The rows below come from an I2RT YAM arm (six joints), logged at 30 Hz.
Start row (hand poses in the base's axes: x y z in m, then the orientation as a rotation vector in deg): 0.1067 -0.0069 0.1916 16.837 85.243 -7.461
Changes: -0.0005 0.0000 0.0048 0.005 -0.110 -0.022; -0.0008 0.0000 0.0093 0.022 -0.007 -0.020; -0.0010 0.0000 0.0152 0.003 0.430 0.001; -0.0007 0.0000 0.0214 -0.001 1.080 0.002; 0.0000 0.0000 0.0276 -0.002 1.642 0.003; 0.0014 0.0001 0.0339 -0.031 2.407 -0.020; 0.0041 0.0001 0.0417 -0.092 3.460 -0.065; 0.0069 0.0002 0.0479 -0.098 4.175 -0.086; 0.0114 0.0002 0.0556 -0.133 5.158 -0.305; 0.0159 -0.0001 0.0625 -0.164 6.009 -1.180; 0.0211 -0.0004 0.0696 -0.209 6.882 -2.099; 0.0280 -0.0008 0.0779 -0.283 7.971 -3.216; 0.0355 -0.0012 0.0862 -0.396 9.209 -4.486; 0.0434 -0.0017 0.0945 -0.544 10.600 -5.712; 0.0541 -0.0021 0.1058 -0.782 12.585 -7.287; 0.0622 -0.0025 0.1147 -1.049 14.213 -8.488; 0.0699 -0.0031 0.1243 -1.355 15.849 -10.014; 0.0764 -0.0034 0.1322 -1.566 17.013 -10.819; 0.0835 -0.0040 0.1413 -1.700 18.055 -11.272; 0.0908 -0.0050 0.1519 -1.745 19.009 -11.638; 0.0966 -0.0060 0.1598 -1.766 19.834 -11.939
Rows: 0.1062 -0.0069 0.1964 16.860 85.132 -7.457; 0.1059 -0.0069 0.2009 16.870 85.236 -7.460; 0.1057 -0.0069 0.2068 16.827 85.670 -7.528; 0.1060 -0.0069 0.2130 16.805 86.313 -7.637; 0.1067 -0.0069 0.2192 16.787 86.870 -7.729; 0.1081 -0.0068 0.2255 16.758 87.622 -7.895; 0.1108 -0.0068 0.2333 16.711 88.653 -8.151; 0.1136 -0.0067 0.2395 16.700 89.359 -8.290; 0.1181 -0.0067 0.2472 16.805 90.300 -8.657; 0.1226 -0.0070 0.2541 17.414 91.022 -9.532; 0.1278 -0.0073 0.2612 18.046 91.755 -10.460; 0.1347 -0.0077 0.2695 18.798 92.664 -11.612; 0.1422 -0.0081 0.2778 19.632 93.687 -12.949; 0.1501 -0.0086 0.2861 20.401 94.856 -14.312; 0.1608 -0.0090 0.2974 21.346 96.536 -16.146; 0.1689 -0.0094 0.3063 21.993 97.910 -17.640; 0.1766 -0.0100 0.3159 22.858 99.219 -19.445; 0.1831 -0.0103 0.3238 23.265 100.195 -20.498; 0.1902 -0.0109 0.3329 23.470 101.122 -21.180; 0.1975 -0.0119 0.3435 23.685 101.989 -21.707; 0.2033 -0.0129 0.3514 23.875 102.743 -22.137
